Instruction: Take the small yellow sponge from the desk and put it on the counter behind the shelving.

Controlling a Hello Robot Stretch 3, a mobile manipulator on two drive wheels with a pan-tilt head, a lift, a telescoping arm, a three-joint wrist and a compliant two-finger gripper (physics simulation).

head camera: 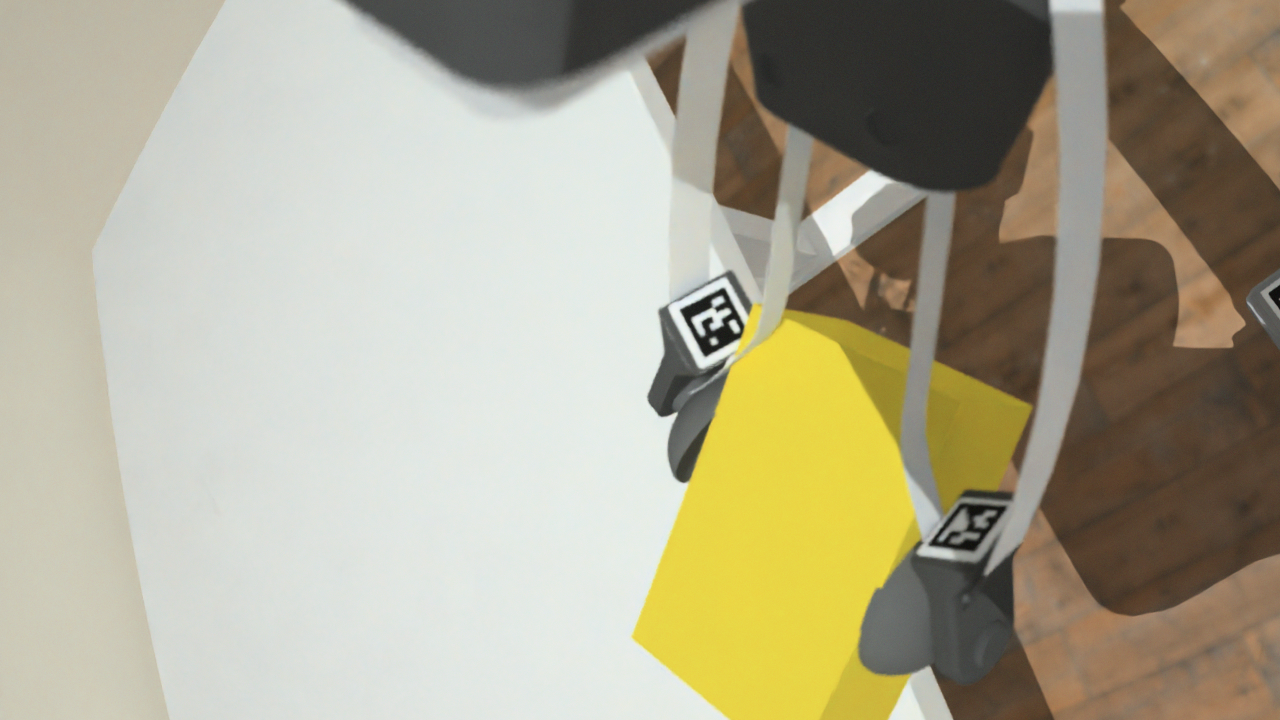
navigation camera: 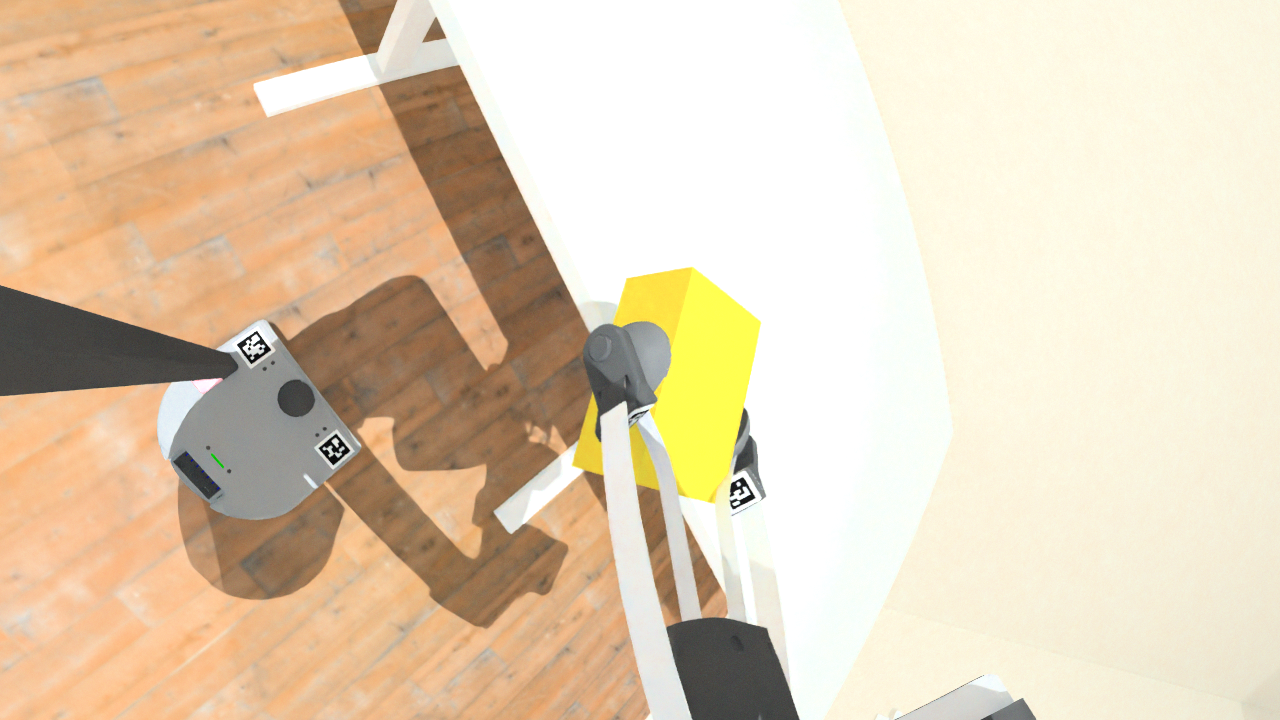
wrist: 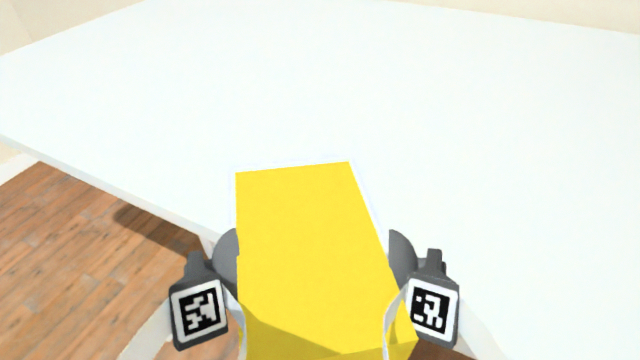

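Seen in the pictures: gripper, fingertip midpoint: (head camera: 808, 553) (navigation camera: 675, 372) (wrist: 314, 256); robot's base at its link origin: (navigation camera: 294, 396).
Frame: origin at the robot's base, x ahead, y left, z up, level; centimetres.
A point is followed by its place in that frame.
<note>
The yellow sponge (head camera: 769, 429) @[x 14.6, y -8.8, z 108.6 cm] (navigation camera: 716, 331) @[x 18.0, y -4.5, z 108.7 cm] (wrist: 300, 200) @[x 17.9, y -5.1, z 108.7 cm] is a plain block held between the two rubber fingertips of my gripper (head camera: 794, 537) @[x 16.9, y -6.1, z 105.7 cm] (navigation camera: 696, 392) @[x 16.9, y -6.1, z 105.7 cm] (wrist: 314, 256) @[x 16.9, y -6.1, z 105.7 cm]. The fingertips press on its opposite sides. It hangs clear above the long edge of the white desk (head camera: 358, 358) @[x 46.3, y -33.9, z 95.0 cm] (navigation camera: 832, 313) @[x 52.5, y -23.8, z 95.0 cm] (wrist: 450, 100) @[x 55.0, y -11.2, z 95.0 cm], partly over desk and partly over floor in the head and navigation views. The counter and the shelving do not show in these views.
A beige wall (head camera: 53, 447) @[x 97.0, y -57.4, z 101.0 cm] (navigation camera: 1118, 268) @[x 97.9, y -45.6, z 130.3 cm] runs along the desk's far side. The wooden floor (head camera: 1190, 447) @[x 21.1, y -6.9, z 0.0 cm] (navigation camera: 179, 223) @[x 1.6, y 46.0, z 0.1 cm] (wrist: 75, 240) @[x 51.0, y 129.5, z 0.0 cm] lies on the near side. White desk feet (navigation camera: 322, 86) stand on it. My round base (navigation camera: 250, 456) @[x -13.8, y -3.3, z 16.0 cm] is near the desk in the navigation view.
</note>
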